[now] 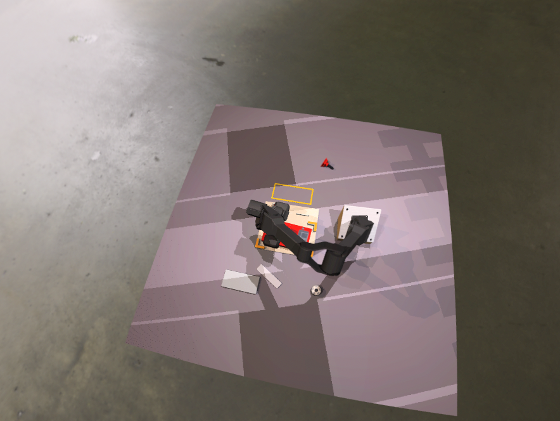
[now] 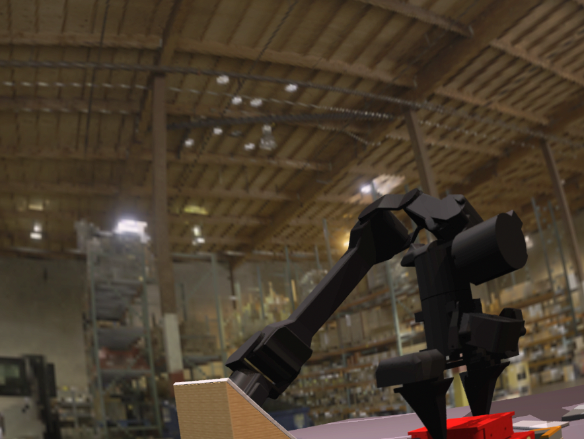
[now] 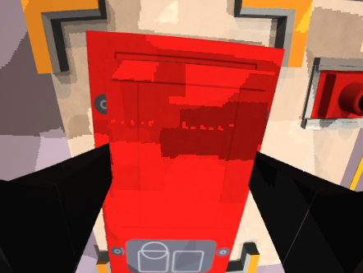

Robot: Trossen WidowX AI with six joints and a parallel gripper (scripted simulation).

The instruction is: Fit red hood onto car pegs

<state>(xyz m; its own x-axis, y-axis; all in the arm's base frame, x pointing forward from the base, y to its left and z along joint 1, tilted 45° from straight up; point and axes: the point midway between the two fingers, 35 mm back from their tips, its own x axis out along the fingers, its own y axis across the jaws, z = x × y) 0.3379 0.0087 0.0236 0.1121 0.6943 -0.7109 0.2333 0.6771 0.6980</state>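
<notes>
My gripper tip is 10 mm below the red hood. Also, from my gripper tip: grey plate: 210 mm to the left, 150 mm ahead, 30 mm below; grey bar: 190 mm to the left, 40 mm below, 30 mm ahead.
</notes>
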